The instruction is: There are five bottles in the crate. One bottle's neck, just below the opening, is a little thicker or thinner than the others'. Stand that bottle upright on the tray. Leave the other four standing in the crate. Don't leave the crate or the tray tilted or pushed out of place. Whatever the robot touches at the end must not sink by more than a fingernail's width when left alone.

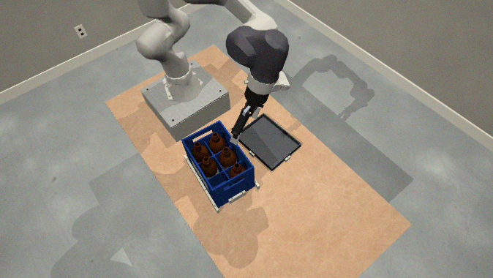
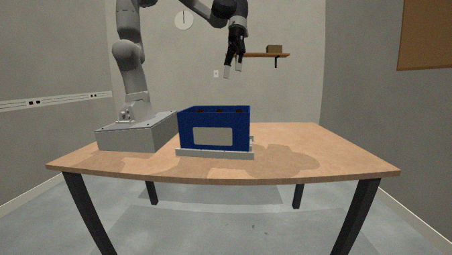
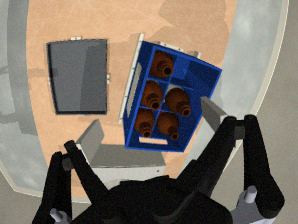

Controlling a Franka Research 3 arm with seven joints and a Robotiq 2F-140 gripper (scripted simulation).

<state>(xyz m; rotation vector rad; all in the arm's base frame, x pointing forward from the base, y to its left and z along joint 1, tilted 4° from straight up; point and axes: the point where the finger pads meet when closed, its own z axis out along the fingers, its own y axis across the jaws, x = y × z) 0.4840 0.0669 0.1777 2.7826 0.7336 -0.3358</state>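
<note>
Now: hand 5 cm past the blue crate, 11 cm to the left of it and 24 cm above it. Also, from my hand: bottle 14 cm behind, 15 cm to the right, 24 cm below; dark grey tray 8 cm behind, 16 cm to the left, 31 cm below.
</note>
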